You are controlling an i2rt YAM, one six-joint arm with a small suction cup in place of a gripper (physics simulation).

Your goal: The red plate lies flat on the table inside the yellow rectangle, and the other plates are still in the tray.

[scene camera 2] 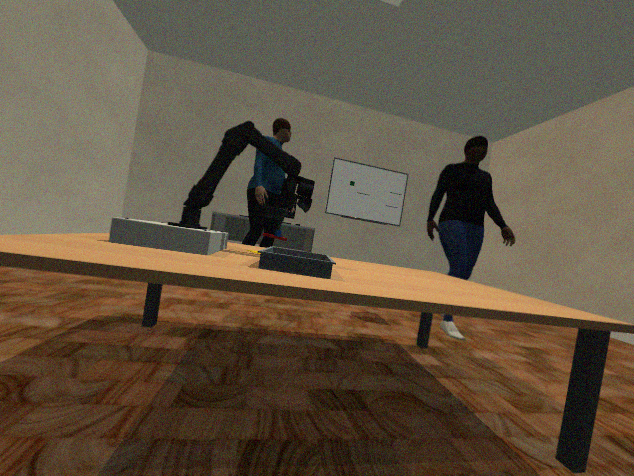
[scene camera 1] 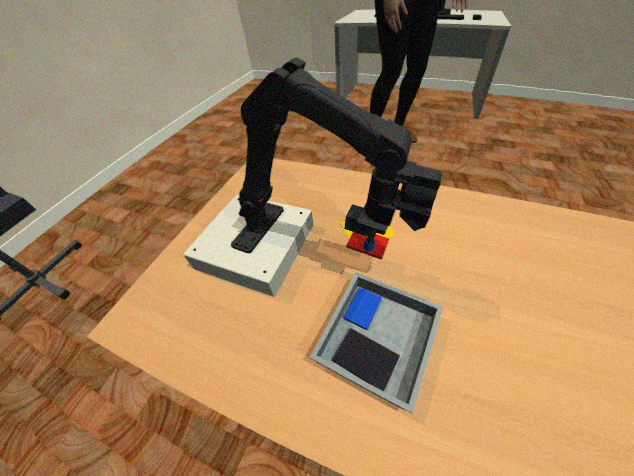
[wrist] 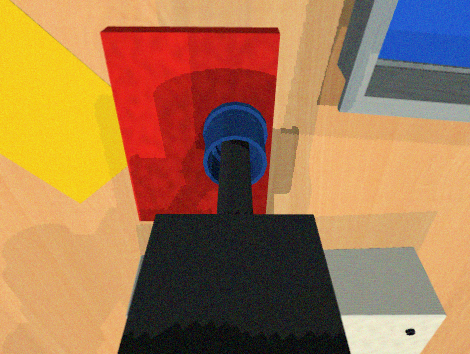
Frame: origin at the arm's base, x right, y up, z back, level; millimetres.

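Where they show: hand, tool point: [scene camera 2: 276,238] [scene camera 1: 367,249] [wrist: 235,121]; arm's base, link origin: [scene camera 2: 189,227] [scene camera 1: 259,227].
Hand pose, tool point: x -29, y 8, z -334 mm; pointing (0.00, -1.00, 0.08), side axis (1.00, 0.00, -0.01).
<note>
Things, the pixels of their top centre, and the offset from my tool point. Level surfaces: height alone.
- red plate, top centre: [wrist: 196,150] [scene camera 1: 368,240] [scene camera 2: 275,234] dx -18, dy +15, dz +6 mm
- blue plate, top centre: [wrist: 463,10] [scene camera 1: 363,307] dx +130, dy -67, dz -34 mm
- black plate, top centre: [scene camera 1: 366,357] dx +247, dy -68, dz -80 mm
- grey tray, top centre: [scene camera 1: 379,331] [scene camera 2: 298,253] dx +191, dy -30, dz -91 mm
- wooden table, surface height: dy -81 mm
The red plate [scene camera 1: 379,247] [scene camera 2: 269,235] [wrist: 145,100] hangs roughly level under my blue suction cup [scene camera 1: 369,245] [scene camera 2: 278,234] [wrist: 235,135], which is on it off-centre, near one long edge. In scene camera 2 the plate is a little above the table. The yellow rectangle [scene camera 1: 390,232] [scene camera 2: 254,251] [wrist: 55,115] lies on the table, partly hidden by the plate and arm; in the wrist view much of it shows left of the plate. The blue plate [scene camera 1: 363,308] [wrist: 430,30] and a black plate [scene camera 1: 366,358] lie in the grey tray [scene camera 1: 361,383] [scene camera 2: 297,264] [wrist: 400,110].
The arm's white base block [scene camera 1: 233,256] [scene camera 2: 158,235] [wrist: 385,330] stands on the wooden table [scene camera 1: 204,327] [scene camera 2: 384,286], beside the yellow rectangle. The tray's raised walls stand near the held plate. Behind the table are a white desk [scene camera 1: 353,17] and people.
</note>
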